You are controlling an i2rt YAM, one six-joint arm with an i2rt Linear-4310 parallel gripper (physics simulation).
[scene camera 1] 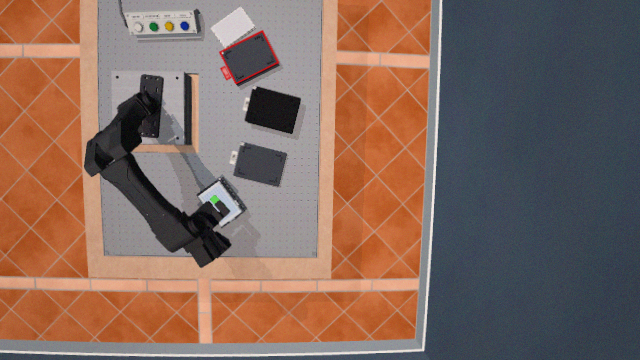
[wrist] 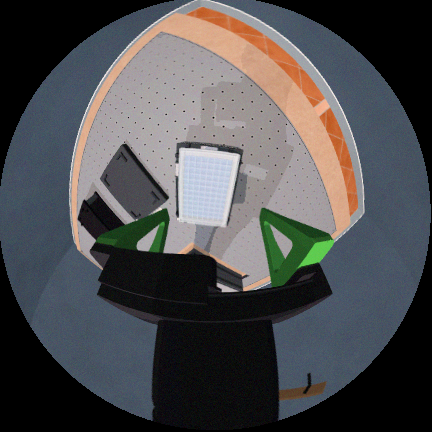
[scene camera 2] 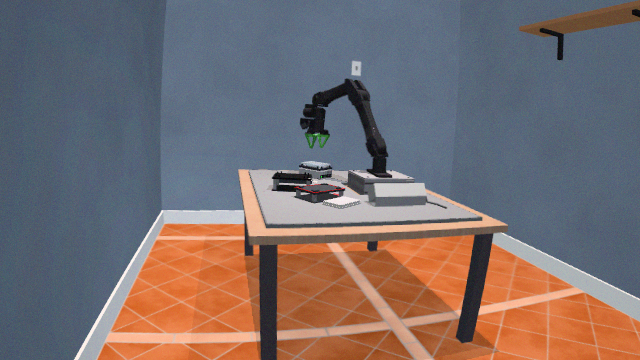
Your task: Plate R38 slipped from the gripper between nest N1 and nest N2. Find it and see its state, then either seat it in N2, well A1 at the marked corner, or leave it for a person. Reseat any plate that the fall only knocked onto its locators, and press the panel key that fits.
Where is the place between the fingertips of the gripper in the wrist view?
213,212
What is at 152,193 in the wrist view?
A grey station labelled N2.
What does the gripper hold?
Nothing.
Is the gripper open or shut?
Open.
